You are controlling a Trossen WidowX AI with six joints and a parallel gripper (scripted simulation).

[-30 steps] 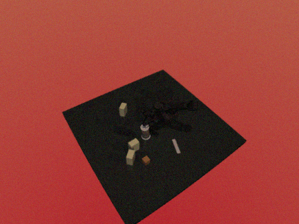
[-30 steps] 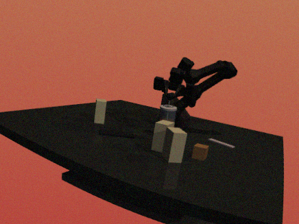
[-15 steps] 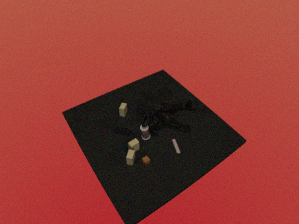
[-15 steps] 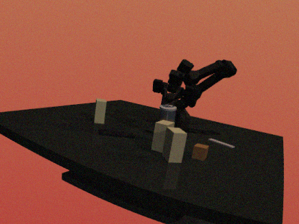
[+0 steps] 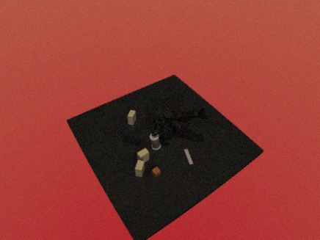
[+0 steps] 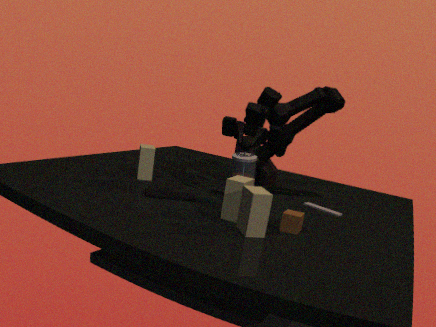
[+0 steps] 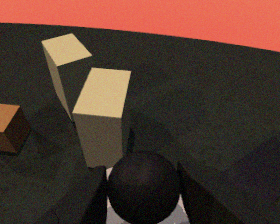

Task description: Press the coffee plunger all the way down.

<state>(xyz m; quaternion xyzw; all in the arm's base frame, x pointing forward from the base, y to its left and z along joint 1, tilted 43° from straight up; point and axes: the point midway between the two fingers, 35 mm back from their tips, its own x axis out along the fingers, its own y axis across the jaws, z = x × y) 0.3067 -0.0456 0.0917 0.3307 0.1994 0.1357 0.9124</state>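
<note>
The coffee press lies 9 cm below my gripper tip, 3 cm behind it and 1 cm to the left of it. The rest, counted from my gripper tip: orange cube 20 cm to the left, 16 cm below, 14 cm ahead.
</note>
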